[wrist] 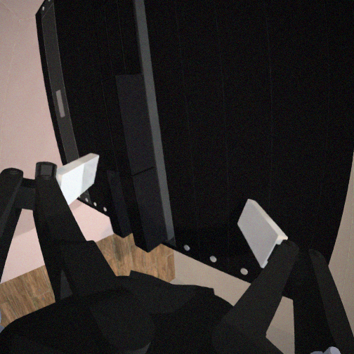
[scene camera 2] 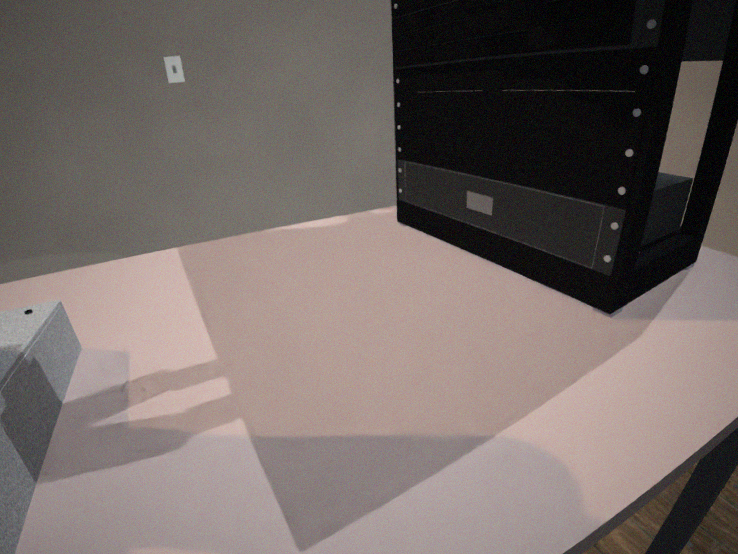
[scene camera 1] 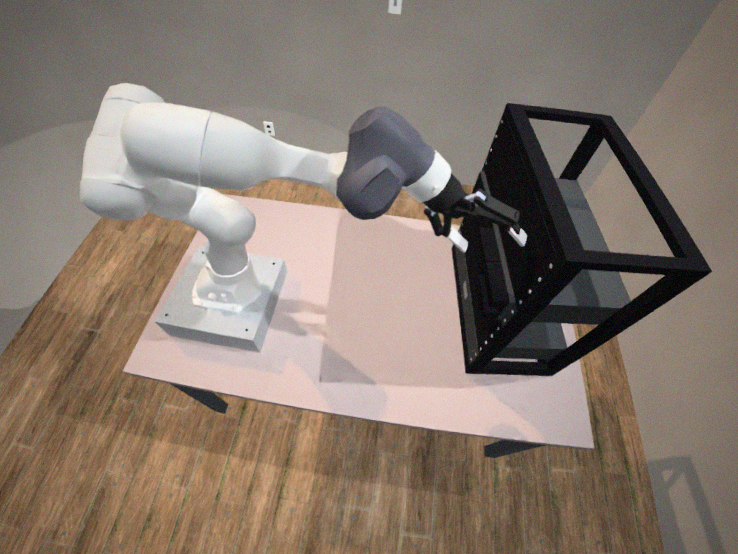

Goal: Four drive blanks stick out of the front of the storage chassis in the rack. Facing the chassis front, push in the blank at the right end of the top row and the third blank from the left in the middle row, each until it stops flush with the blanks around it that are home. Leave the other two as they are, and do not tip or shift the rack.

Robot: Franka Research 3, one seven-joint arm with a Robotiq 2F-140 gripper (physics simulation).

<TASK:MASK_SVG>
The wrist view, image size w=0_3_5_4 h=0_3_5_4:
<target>gripper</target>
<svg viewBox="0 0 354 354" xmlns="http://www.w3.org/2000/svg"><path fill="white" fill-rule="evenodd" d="M1 171L0 281L22 209L32 210L39 246L53 289L55 302L18 317L6 325L6 327L0 325L0 354L284 354L265 337L265 332L282 299L282 289L288 277L291 277L294 313L294 354L354 354L353 333L324 256L314 249L308 249L306 254L299 251L299 247L291 240L287 240L287 235L282 232L255 200L247 198L237 225L263 270L251 282L235 305L232 306L225 299L216 296L214 288L203 287L196 284L171 284L153 275L140 273L135 270L130 270L129 275L116 276L96 242L85 239L68 204L93 184L99 155L88 153L59 168L53 162L37 162L34 179L23 178L23 171L13 167L8 167Z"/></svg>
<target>black rack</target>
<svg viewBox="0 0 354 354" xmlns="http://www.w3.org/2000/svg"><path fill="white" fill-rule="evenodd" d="M288 277L281 295L292 299L291 277ZM37 13L35 13L37 39L46 98L61 162L65 165L88 153L99 155L93 184L76 199L109 216L112 231L120 237L124 238L132 232L136 247L147 251L147 253L161 243L181 254L185 254L212 268L221 270L249 283L256 279L263 268L261 268L254 253L251 251L247 240L237 225L237 221L244 209L247 198L253 199L270 216L282 232L287 235L287 240L291 240L299 247L299 251L306 254L308 249L317 250L324 256L327 265L329 264L346 200L354 149L354 0L44 0Z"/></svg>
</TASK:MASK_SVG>
